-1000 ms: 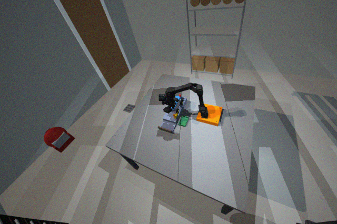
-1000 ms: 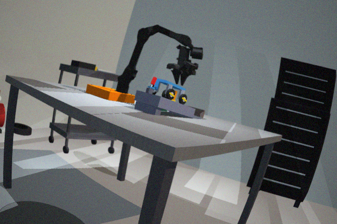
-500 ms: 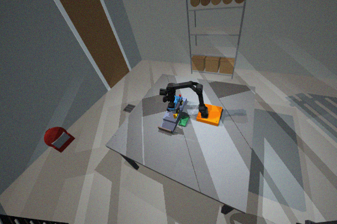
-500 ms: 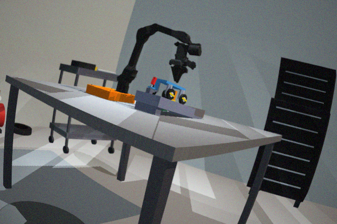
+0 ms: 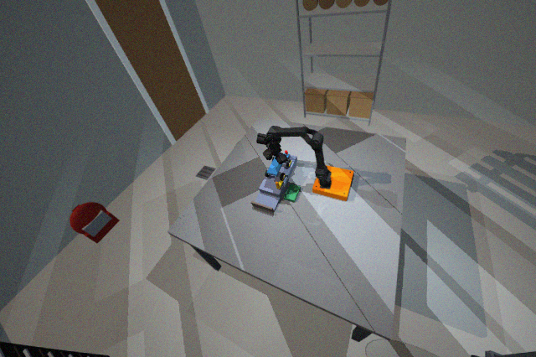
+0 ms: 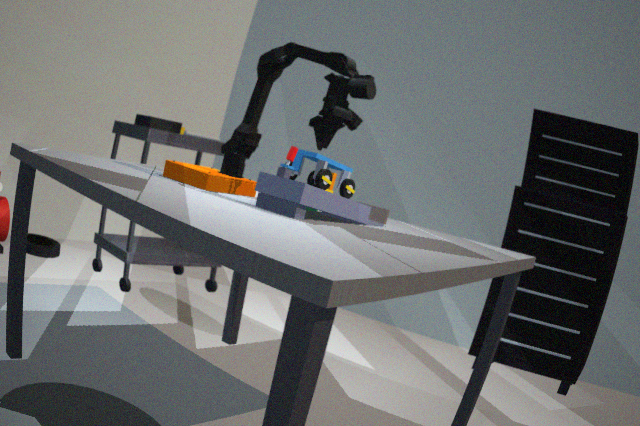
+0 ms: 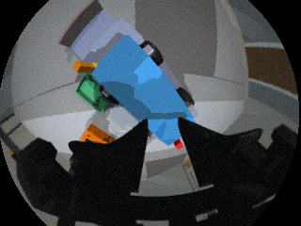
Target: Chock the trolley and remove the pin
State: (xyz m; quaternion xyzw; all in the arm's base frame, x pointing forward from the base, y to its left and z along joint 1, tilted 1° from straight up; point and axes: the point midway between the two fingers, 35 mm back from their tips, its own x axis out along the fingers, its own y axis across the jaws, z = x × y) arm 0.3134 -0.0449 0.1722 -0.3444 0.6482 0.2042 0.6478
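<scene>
Now: gripper tip 100 mm to the left of the red-headed stop pin, 50 mm above it and 30 mm past it. Also, from my gripper tip: yellow chock (130 mm to the left, 100 mm below, 30 mm behind); grey ramp (130 mm below, 20 mm to the left, 10 mm ahead); blue trolley (70 mm below, 10 mm to the left, 10 mm ahead).
</scene>
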